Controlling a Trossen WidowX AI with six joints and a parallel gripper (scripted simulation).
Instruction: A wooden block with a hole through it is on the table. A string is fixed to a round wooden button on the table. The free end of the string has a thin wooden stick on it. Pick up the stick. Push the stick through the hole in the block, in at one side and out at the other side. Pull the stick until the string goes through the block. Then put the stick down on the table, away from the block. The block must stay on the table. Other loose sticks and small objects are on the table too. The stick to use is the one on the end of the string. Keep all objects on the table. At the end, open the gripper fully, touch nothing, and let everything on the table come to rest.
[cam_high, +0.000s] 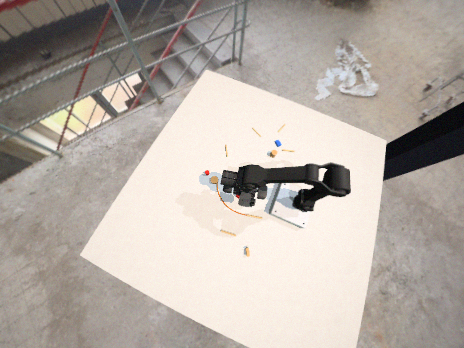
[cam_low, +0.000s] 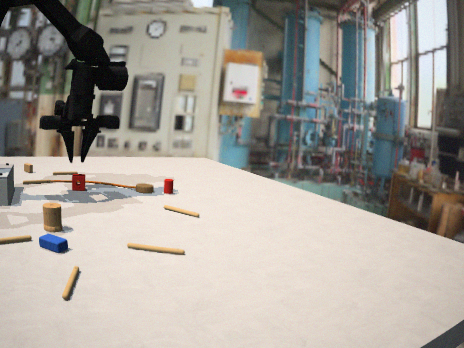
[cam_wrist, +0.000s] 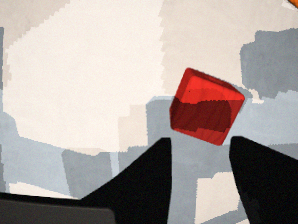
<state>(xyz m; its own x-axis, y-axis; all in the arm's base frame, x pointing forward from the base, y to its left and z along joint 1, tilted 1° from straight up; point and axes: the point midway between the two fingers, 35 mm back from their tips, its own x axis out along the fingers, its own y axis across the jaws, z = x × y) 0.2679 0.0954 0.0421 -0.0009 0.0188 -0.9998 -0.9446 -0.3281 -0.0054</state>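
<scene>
The red block is 40 mm below my gripper tip, 10 mm to the left of it and 10 mm ahead of it. Round my gripper tip: round wooden button: 160 mm ahead, 50 mm below; then stick: 90 mm behind, 70 mm to the left, 60 mm below; then red cylinder: 210 mm ahead, 50 mm below, 10 mm to the right.
</scene>
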